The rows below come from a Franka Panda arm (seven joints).
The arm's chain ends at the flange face. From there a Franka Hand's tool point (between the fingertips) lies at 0.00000 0.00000 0.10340 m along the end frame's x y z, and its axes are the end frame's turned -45 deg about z.
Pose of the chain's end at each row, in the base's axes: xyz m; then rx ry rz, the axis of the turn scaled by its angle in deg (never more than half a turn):
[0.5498 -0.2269 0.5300 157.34 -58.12 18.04]
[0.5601 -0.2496 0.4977 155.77 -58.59 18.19]
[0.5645 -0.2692 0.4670 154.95 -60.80 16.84]
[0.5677 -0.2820 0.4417 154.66 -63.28 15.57]
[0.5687 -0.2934 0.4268 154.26 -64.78 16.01]
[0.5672 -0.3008 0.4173 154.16 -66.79 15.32]
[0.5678 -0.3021 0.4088 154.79 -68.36 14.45]
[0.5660 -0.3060 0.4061 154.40 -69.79 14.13]
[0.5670 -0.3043 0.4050 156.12 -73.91 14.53]
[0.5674 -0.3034 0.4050 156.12 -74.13 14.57]
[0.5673 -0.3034 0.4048 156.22 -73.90 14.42]
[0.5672 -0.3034 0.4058 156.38 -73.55 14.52]
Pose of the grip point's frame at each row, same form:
[0.5632 -0.2533 0.4309 164.43 6.39 10.08]
[0.5729 -0.2783 0.3992 163.24 5.38 9.56]
[0.5753 -0.2977 0.3682 163.61 3.07 8.29]
[0.5770 -0.3092 0.3424 164.52 0.71 7.42]
[0.5783 -0.3205 0.3275 164.61 -0.80 7.94]
[0.5762 -0.3267 0.3176 165.38 -2.67 7.65]
[0.5764 -0.3258 0.3085 166.66 -3.86 7.45]
[0.5741 -0.3293 0.3057 166.90 -5.31 7.27]
[0.5774 -0.3225 0.3037 169.70 -8.40 9.41]
[0.5779 -0.3214 0.3037 169.77 -8.60 9.50]
[0.5777 -0.3214 0.3035 169.81 -8.35 9.35]
[0.5777 -0.3214 0.3045 169.80 -7.97 9.44]

